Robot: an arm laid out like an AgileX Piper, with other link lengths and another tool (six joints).
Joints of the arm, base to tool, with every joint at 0 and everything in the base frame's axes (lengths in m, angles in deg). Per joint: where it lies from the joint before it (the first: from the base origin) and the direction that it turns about. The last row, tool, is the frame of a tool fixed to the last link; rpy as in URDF.
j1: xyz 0 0 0.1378 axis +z
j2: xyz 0 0 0 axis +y
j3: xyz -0.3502 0 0.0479 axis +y
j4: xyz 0.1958 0 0.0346 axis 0.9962 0 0.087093
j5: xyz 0 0 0 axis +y
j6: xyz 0.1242 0 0.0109 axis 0.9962 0 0.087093
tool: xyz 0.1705 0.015 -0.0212 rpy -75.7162 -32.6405 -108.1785
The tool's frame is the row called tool.
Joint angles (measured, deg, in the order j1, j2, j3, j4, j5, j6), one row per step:
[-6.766 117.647 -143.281 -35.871 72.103 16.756]
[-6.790 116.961 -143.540 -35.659 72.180 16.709]
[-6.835 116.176 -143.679 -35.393 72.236 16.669]
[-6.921 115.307 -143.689 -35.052 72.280 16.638]
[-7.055 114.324 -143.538 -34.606 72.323 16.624]
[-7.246 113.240 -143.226 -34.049 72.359 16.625]
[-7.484 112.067 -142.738 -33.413 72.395 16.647]
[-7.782 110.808 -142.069 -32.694 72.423 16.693]
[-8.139 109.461 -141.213 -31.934 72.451 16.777]
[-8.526 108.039 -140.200 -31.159 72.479 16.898]
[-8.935 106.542 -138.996 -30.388 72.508 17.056]
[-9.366 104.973 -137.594 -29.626 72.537 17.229]
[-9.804 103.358 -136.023 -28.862 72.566 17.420]
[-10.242 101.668 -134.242 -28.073 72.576 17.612]
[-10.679 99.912 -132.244 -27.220 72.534 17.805]
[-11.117 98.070 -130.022 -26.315 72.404 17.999]
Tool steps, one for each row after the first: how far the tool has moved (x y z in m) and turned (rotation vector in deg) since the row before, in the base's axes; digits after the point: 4 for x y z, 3 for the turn. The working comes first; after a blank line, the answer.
Tool pose at each row, in the base's axes (x y z in m, rotation vector in deg; the steps are taken from these numbers as rounded here):
[0.5241 -0.2118 0.3598 99.823 -95.446 94.551]
[0.5217 -0.2109 0.3671 99.461 -95.859 95.536]
[0.5188 -0.2099 0.3746 99.128 -96.309 96.513]
[0.5153 -0.2088 0.3820 98.834 -96.818 97.431]
[0.5112 -0.2076 0.3891 98.597 -97.422 98.271]
[0.5064 -0.2064 0.3960 98.424 -98.122 99.021]
[0.5010 -0.2050 0.4025 98.310 -98.892 99.650]
[0.4950 -0.2037 0.4084 98.245 -99.743 100.153]
[0.4882 -0.2026 0.4137 98.186 -100.668 100.519]
[0.4809 -0.2014 0.4187 98.131 -101.641 100.783]
[0.4729 -0.2002 0.4229 98.090 -102.639 100.902]
[0.4643 -0.1989 0.4265 98.079 -103.633 100.860]
[0.4552 -0.1975 0.4291 98.120 -104.631 100.663]
[0.4457 -0.1957 0.4309 98.258 -105.616 100.318]
[0.4359 -0.1934 0.4317 98.531 -106.603 99.842]
[0.4258 -0.1906 0.4318 98.909 -107.579 99.299]

[-0.0024 0.0009 0.0073 0.071 -0.870 0.071]
[-0.0029 0.0010 0.0075 0.113 -0.876 0.089]
[-0.0035 0.0011 0.0074 0.178 -0.853 0.093]
[-0.0041 0.0012 0.0071 0.275 -0.829 0.100]
[-0.0048 0.0012 0.0069 0.375 -0.795 0.108]
[-0.0054 0.0014 0.0065 0.456 -0.731 0.103]
[-0.0060 0.0013 0.0059 0.540 -0.668 0.090]
[-0.0068 0.0011 0.0053 0.603 -0.599 0.044]
[-0.0073 0.0012 0.0050 0.645 -0.545 0.011]
[-0.0080 0.0012 0.0042 0.677 -0.453 -0.028]
[-0.0086 0.0013 0.0036 0.696 -0.339 -0.060]
[-0.0091 0.0014 0.0026 0.728 -0.232 -0.074]
[-0.0095 0.0018 0.0018 0.762 -0.122 -0.052]
[-0.0098 0.0023 0.0008 0.819 -0.030 0.002]
[-0.0101 0.0028 0.0001 0.852 0.020 0.059]

